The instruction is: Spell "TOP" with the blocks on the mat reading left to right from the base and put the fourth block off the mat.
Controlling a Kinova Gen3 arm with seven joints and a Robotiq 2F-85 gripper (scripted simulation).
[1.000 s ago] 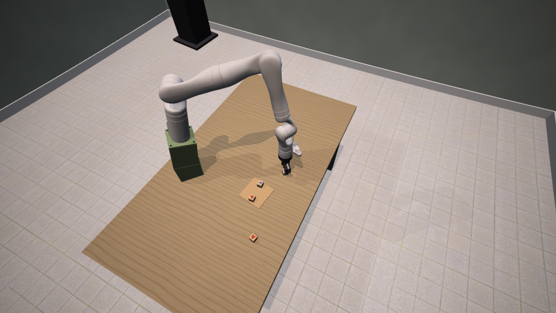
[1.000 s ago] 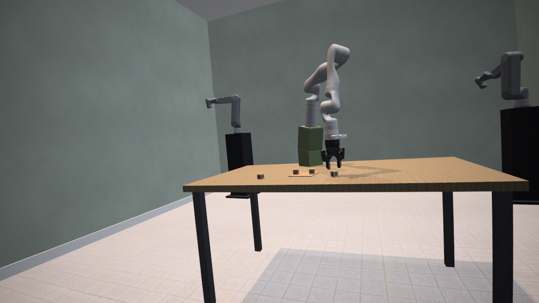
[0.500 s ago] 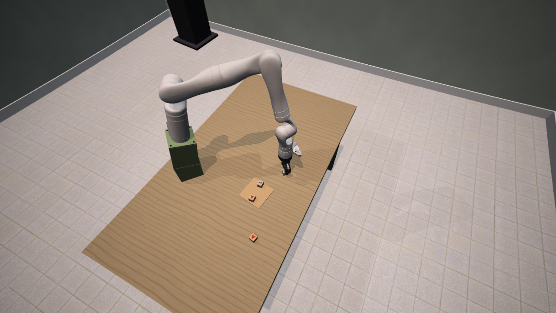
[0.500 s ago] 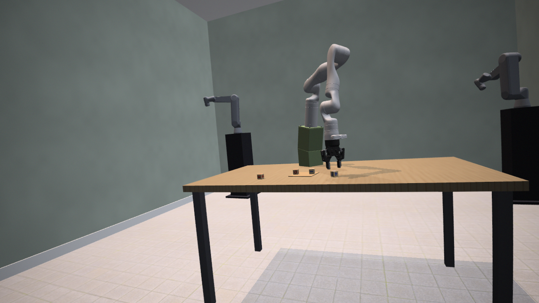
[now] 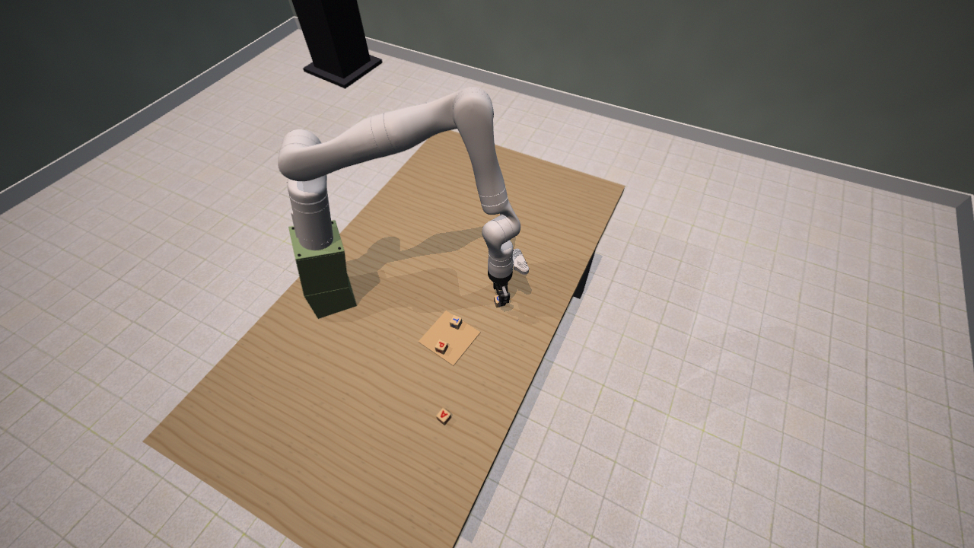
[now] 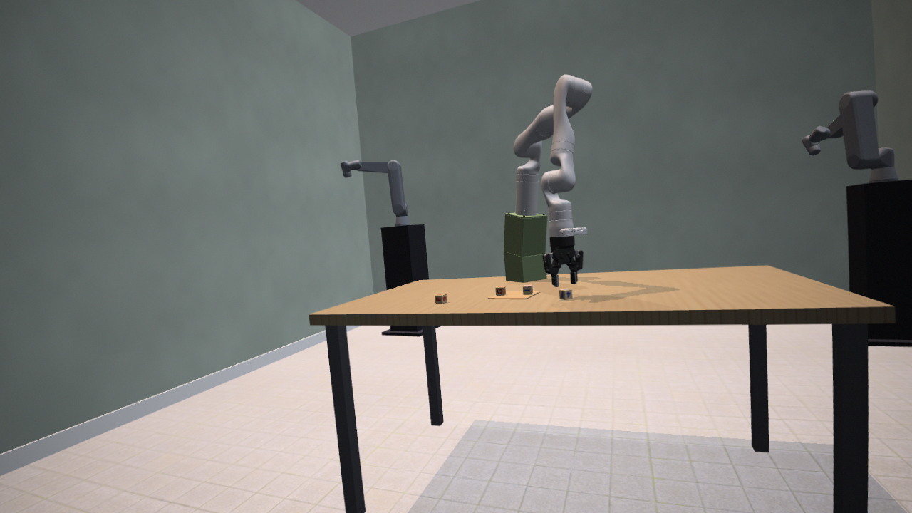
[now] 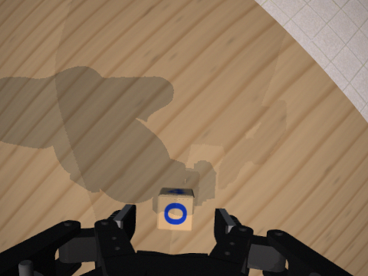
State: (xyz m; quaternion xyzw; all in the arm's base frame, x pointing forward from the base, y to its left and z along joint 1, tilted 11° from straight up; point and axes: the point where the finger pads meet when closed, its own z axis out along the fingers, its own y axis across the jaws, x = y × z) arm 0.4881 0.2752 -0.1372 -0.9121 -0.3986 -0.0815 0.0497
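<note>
The tan mat is 70 mm behind my hand, 190 mm to the right of it and 50 mm below it.
</note>
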